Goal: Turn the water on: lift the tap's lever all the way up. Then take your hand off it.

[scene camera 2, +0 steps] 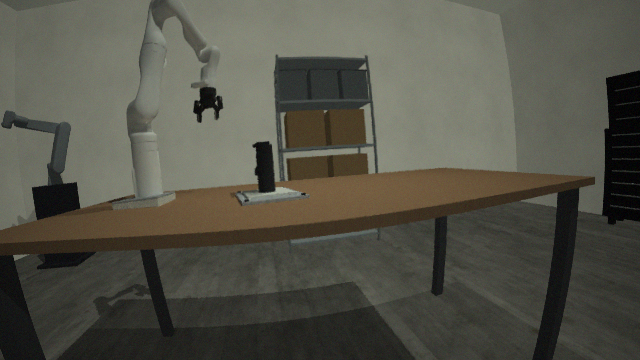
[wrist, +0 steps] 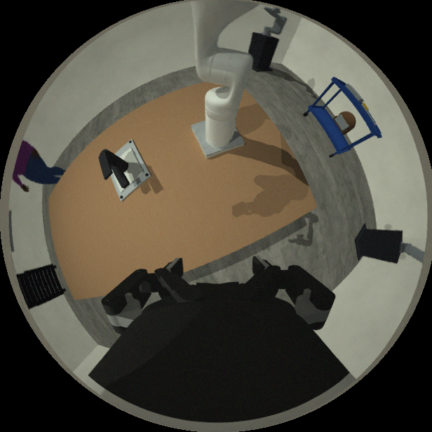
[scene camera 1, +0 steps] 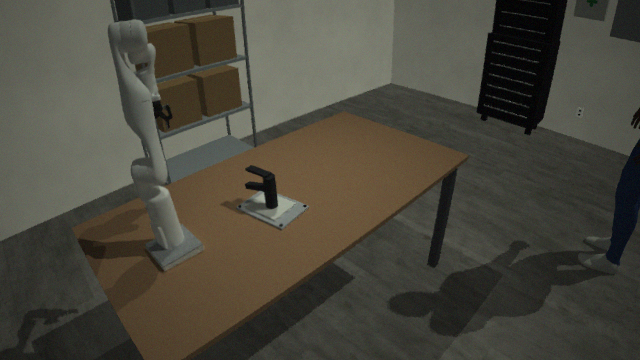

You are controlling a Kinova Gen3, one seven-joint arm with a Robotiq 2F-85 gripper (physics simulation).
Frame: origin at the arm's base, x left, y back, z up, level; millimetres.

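Seen in the pictures: gripper, fingertip midpoint: [scene camera 2: 207, 121]; arm's base, origin of the base link: [scene camera 2: 150, 195] [scene camera 1: 172, 239].
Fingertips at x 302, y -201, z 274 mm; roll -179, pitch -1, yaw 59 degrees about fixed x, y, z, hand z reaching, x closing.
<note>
Pixels of each thing's top centre, then the offset from my fingertips to it. "spot": a spot on its surface instead. Level surfaces: height alone.
- black tap, surface spot: [scene camera 2: 265, 170] [scene camera 1: 274, 194] spot: dy -179, dx -465, dz -223 mm
- light square plate, middle of its top: [scene camera 2: 267, 192] [scene camera 1: 272, 205] dy -183, dx -442, dz -286 mm
- spout, middle of its top: [scene camera 1: 256, 181] dy -180, dx -372, dz -199 mm
- wooden table, its level: dz -298 mm
A black tap [scene camera 1: 270, 192] [scene camera 2: 265, 170] [wrist: 120, 175] stands upright on a light square plate [scene camera 1: 282, 222] [scene camera 2: 275, 200] [wrist: 135, 186] on the table. In scene camera 1 its flat lever [scene camera 1: 258, 171] sticks out from the top, above the spout [scene camera 1: 255, 186] and roughly parallel to it, a gap between them. In scene camera 2 lever and spout are seen nearly end-on. My gripper [scene camera 1: 166, 118] [scene camera 2: 208, 119] [wrist: 217, 265] is open and empty, fingers pointing down in scene camera 2. It hangs well above the table, higher than the tap and apart from it.
The arm's base [scene camera 1: 165, 262] [scene camera 2: 145, 201] [wrist: 220, 148] stands on the wooden table [scene camera 1: 350, 200] [scene camera 2: 400, 200] [wrist: 200, 225] near the tap. A shelf rack [scene camera 1: 249, 80] [scene camera 2: 320, 62] with boxes stands behind. A person [scene camera 1: 625, 215] [wrist: 37, 167] stands beyond the table.
</note>
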